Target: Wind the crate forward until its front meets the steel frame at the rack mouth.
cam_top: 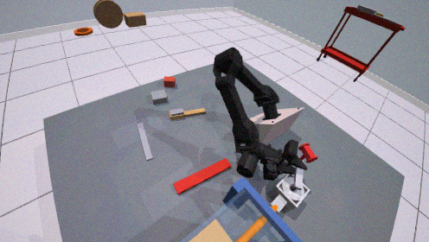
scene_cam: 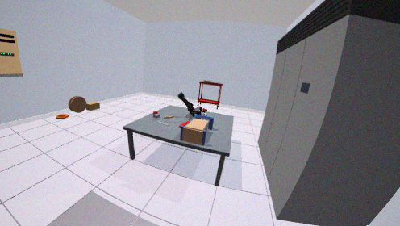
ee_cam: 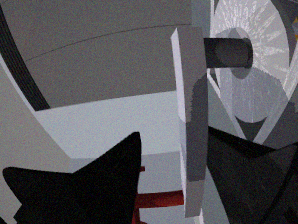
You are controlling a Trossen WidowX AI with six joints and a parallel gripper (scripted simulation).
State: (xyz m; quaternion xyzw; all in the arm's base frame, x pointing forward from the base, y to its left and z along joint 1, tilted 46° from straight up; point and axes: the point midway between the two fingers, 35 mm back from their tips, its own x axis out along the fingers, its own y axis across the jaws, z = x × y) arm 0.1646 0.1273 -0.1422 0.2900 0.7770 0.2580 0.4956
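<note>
Right now the red knob is 40 mm behind my gripper tip, 30 mm to the right of it and 30 mm above it. The rest, counted from my gripper tip: hand winch (100 mm below, 30 mm ahead); then winch handle (10 mm to the right, 10 mm behind); then blue frame (210 mm ahead, 30 mm below).
</note>
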